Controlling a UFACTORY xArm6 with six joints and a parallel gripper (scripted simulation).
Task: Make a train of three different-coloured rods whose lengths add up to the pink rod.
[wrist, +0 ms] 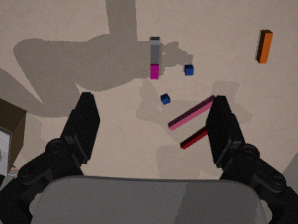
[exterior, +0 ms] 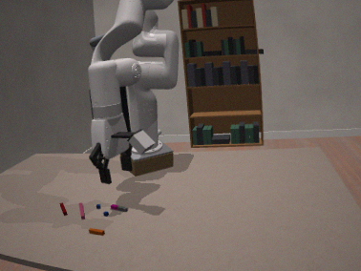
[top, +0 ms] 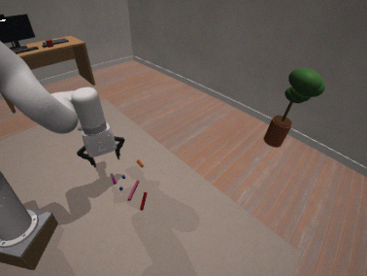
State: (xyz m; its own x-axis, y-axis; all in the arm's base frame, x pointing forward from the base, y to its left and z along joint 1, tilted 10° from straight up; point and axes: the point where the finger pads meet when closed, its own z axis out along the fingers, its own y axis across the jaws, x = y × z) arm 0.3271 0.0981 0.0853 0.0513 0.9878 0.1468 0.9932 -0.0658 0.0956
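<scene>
The orange rod is 130 mm ahead of my hand, 110 mm below it and 10 mm to the left of it. Round my hand: grey rod (110 mm below); then pink rod (110 mm to the right, 110 mm below, 50 mm ahead); then magenta rod (110 mm below, 30 mm to the right).
</scene>
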